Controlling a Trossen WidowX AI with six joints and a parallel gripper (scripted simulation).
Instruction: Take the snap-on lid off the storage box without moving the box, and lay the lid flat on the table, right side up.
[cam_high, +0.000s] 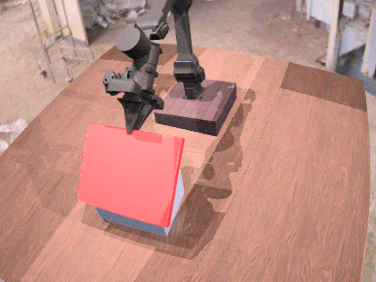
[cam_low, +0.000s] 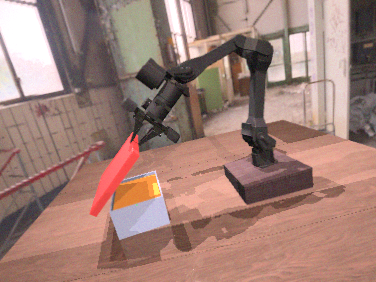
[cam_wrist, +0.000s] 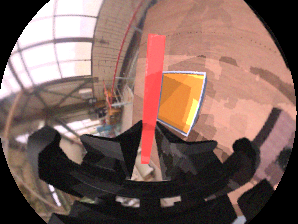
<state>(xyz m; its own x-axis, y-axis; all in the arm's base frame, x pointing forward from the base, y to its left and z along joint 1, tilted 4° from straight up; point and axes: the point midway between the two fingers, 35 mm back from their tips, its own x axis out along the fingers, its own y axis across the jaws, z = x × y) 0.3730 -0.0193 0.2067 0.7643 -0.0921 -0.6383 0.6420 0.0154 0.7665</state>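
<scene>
The lid is 60 mm ahead of my gripper tip, 50 mm below it and 10 mm to the right of it. Round my gripper tip: storage box: 190 mm below, 30 mm ahead, 20 mm to the right.
</scene>
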